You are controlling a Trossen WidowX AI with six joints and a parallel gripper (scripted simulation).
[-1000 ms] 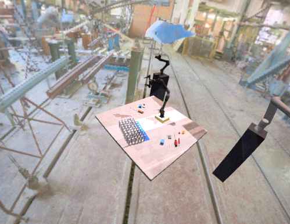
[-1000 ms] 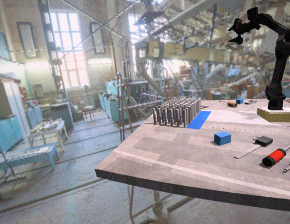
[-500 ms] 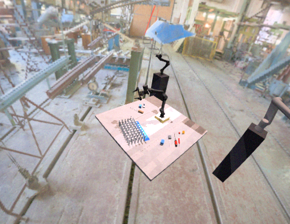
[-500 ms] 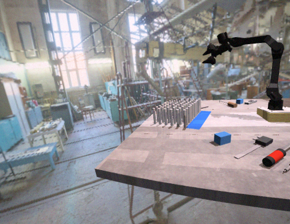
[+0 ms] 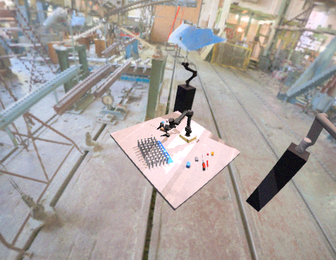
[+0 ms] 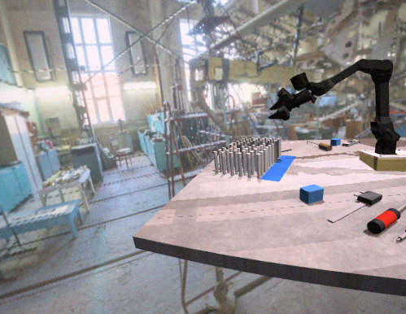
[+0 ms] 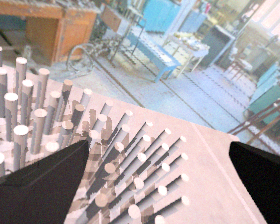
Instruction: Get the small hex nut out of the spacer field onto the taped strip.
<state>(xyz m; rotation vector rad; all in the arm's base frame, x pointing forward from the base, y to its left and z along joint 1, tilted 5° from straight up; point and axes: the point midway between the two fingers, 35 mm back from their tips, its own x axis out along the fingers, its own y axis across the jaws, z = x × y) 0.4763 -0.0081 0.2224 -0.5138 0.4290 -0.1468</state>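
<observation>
The blue taped strip is 60 mm behind my gripper tip, 70 mm to the left of it and 260 mm below it.
</observation>
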